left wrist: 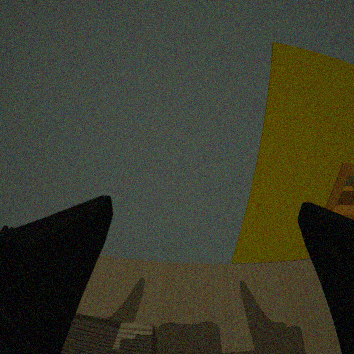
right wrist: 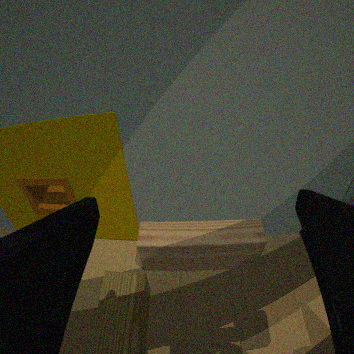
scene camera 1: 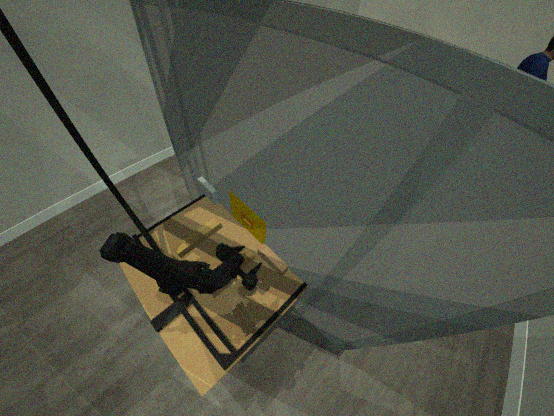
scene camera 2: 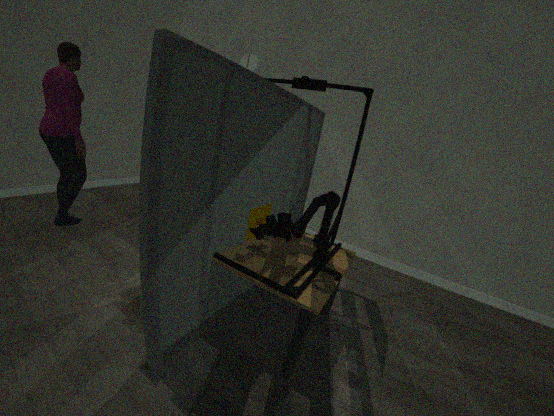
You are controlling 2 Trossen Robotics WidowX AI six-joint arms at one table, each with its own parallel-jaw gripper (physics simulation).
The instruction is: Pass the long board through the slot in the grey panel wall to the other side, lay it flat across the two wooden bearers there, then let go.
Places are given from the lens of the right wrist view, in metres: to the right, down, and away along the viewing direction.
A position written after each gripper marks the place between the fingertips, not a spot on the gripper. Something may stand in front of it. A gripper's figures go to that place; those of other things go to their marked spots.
right gripper (right wrist: pixel 200 204): 0.01, 0.01, 0.09
yellow plate (right wrist: pixel 86 149): -0.10, -0.03, 0.24
